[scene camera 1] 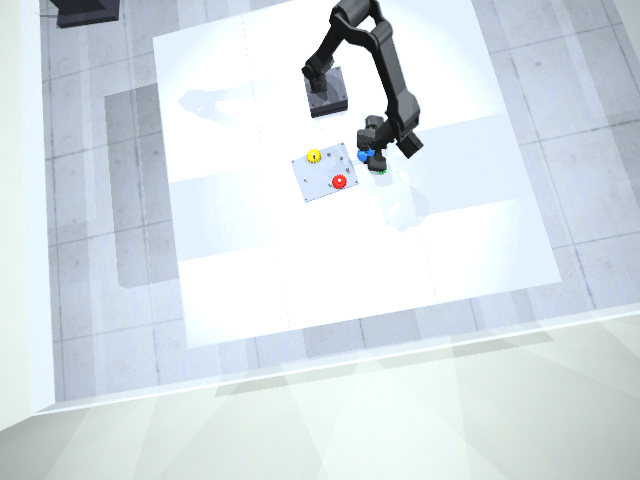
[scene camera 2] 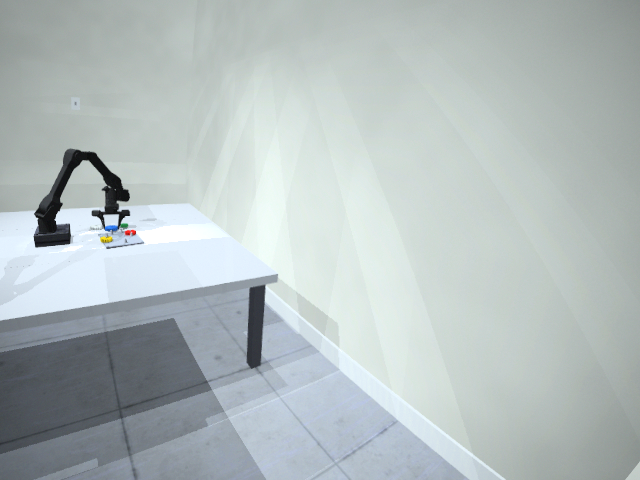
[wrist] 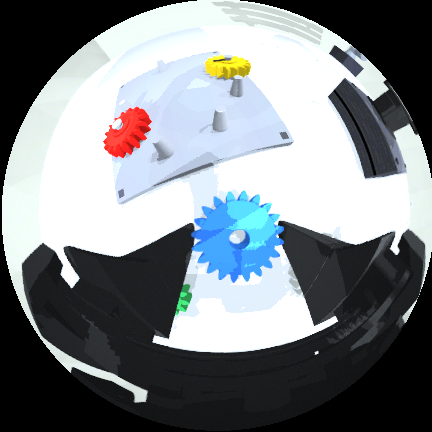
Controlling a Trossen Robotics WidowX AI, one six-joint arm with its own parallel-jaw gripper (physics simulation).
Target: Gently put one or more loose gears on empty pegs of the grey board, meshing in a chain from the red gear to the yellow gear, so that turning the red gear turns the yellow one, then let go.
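Frame: origin at the arm's base, x right, y back, z down, level; millimetres.
Seen in the pictures: gripper, between the fingertips: (scene camera 1: 364, 154) (scene camera 2: 111, 229) (wrist: 236, 227); arm's base, origin of its link: (scene camera 1: 318, 84) (scene camera 2: 47, 231).
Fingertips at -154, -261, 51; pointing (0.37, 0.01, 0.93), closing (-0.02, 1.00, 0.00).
Offsets run from my fingertips to a thing's middle, as dx, dy, dz. Level surfaces: height alone.
My gripper (scene camera 1: 371, 149) (scene camera 2: 111, 226) (wrist: 236, 227) is shut on the blue gear {-7, +0, -4} (scene camera 1: 362, 155) (scene camera 2: 111, 227) (wrist: 217, 250), with a fingertip at each side of its teeth. The gear is flat; its height over the table is hard to tell. The grey board {+151, -49, -10} (scene camera 1: 317, 178) (scene camera 2: 135, 240) (wrist: 175, 95) lies beside it. On the board's pegs sit the red gear {+97, -99, -11} (scene camera 1: 334, 181) (scene camera 2: 130, 232) (wrist: 132, 132) and the yellow gear {+186, +7, -12} (scene camera 1: 310, 158) (scene camera 2: 106, 239) (wrist: 227, 68), apart. Several pegs are bare, including one peg {+85, -8, -13} (wrist: 220, 121) near the middle. The green gear {-57, -61, -3} (scene camera 1: 382, 171) (scene camera 2: 124, 225) (wrist: 185, 300) is partly hidden by a finger.
A pale gear {-44, +80, -3} (scene camera 2: 95, 227) (wrist: 296, 282) lies on the white table {dz +5} (scene camera 1: 336, 268) (scene camera 2: 155, 268), partly hidden by the other finger in the wrist view. The arm's dark base (scene camera 1: 328, 105) (scene camera 2: 52, 235) (wrist: 362, 130) stands near the board.
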